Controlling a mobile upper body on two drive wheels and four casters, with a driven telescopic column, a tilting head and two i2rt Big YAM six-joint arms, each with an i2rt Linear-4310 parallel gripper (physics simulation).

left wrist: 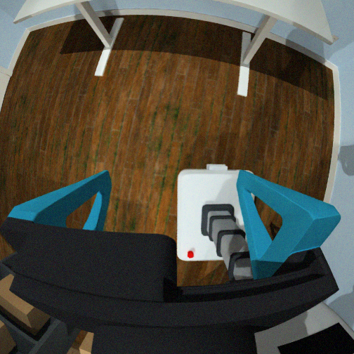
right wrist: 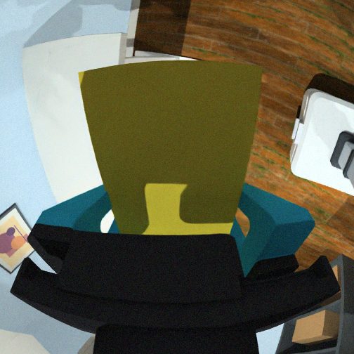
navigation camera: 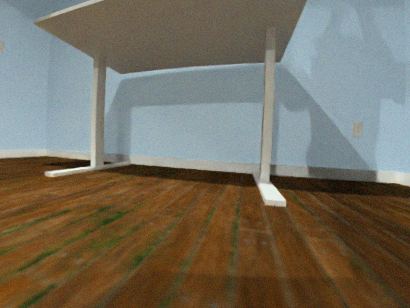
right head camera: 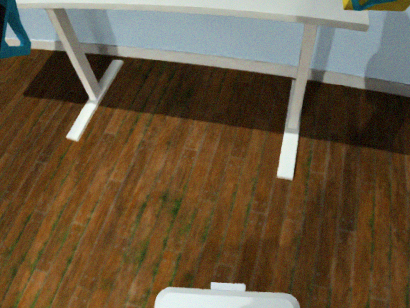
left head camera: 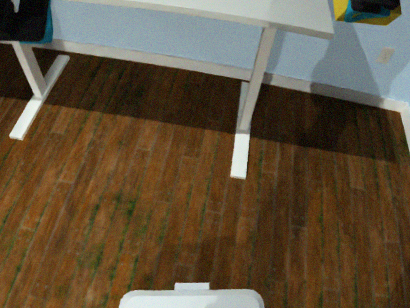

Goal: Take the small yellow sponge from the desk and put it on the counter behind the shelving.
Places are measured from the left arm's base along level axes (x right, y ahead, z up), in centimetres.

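Where they show: left gripper, fingertip midpoint: [left head camera: 3, 34]; right gripper, fingertip midpoint: [left head camera: 345, 5].
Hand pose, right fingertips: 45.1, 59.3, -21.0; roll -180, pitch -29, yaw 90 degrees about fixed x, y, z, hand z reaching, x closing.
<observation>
Each offset is from my right fingertips to the centre of the thing, as dx, dy, dz. "pt": to the spot under its first point. Level surfaces: height alone.
The yellow sponge {pt -2.3, -3.3, +1.0} [left head camera: 341, 9] [right head camera: 392, 6] [right wrist: 172, 125] is held between the blue fingers of my right gripper [right wrist: 174, 177]. It fills the middle of the right wrist view and is cut off at the top right of both head views. My right gripper is shut on it, with the sponge off the desk. My left gripper [left wrist: 173, 177] is open, with no object between its fingers. The white desk [left head camera: 175, 7] [right head camera: 200, 7] [left wrist: 300, 15] [right wrist: 60, 125] [navigation camera: 175, 40] stands ahead. Dark shelving [left wrist: 50, 340] [right wrist: 345, 300] shows at the wrist views' lower edges. I cannot identify the counter.
The desk's white legs {pt +7.2, +64.2, -76.5} [left head camera: 255, 75] [right head camera: 302, 75] [navigation camera: 268, 110] reach down to long feet on the wooden floor {dz -120.0} [left head camera: 165, 215] [navigation camera: 200, 250]. Blue walls stand behind. Tan boxes [left wrist: 22, 302] [right wrist: 315, 327] sit in the shelving. My white base [left head camera: 190, 300] [left wrist: 192, 190] is below.
</observation>
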